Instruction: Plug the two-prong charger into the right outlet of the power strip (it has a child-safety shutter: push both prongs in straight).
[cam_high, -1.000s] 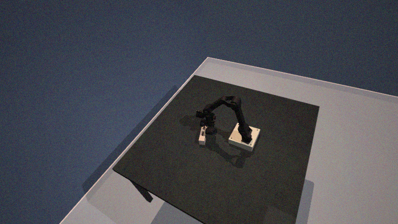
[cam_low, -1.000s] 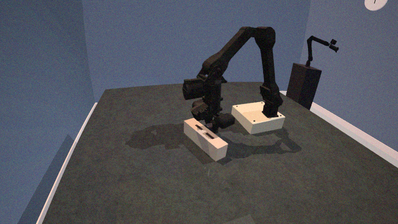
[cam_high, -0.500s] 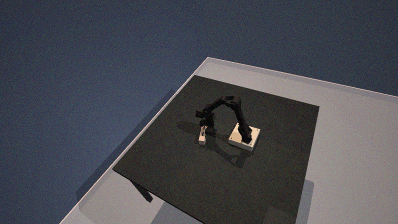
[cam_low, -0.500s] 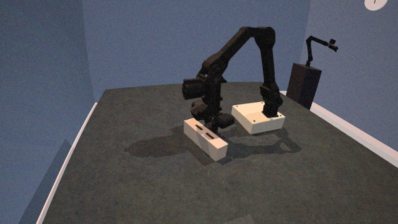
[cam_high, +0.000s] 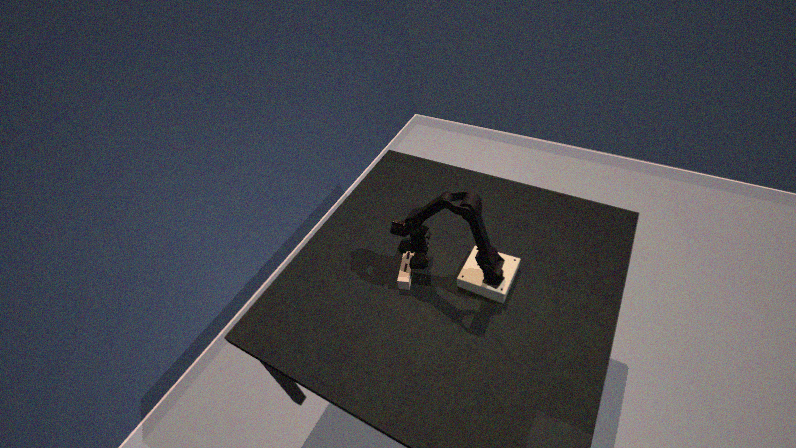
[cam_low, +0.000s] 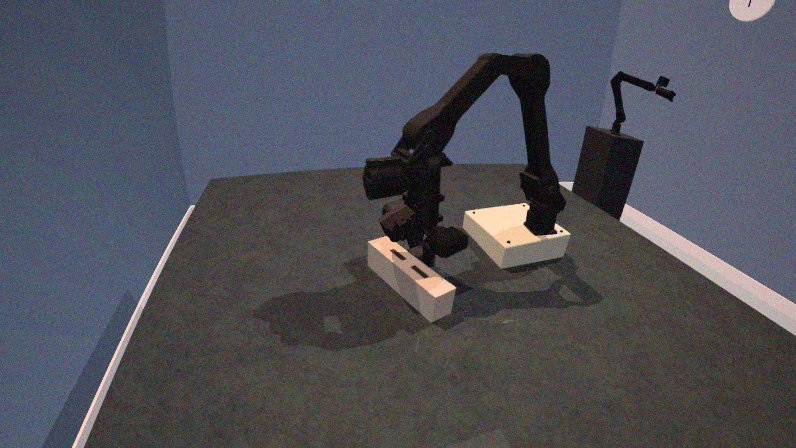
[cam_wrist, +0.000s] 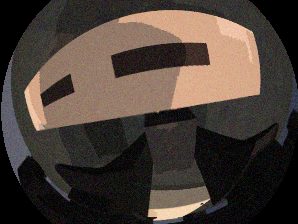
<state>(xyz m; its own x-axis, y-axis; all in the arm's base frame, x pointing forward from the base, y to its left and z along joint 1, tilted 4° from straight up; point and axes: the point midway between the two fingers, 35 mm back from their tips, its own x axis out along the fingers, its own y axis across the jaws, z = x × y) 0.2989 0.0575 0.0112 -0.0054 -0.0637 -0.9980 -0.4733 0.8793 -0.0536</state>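
My gripper tip is 2 cm short of the dark charger, 1 cm to the right of it and 1 cm below it.
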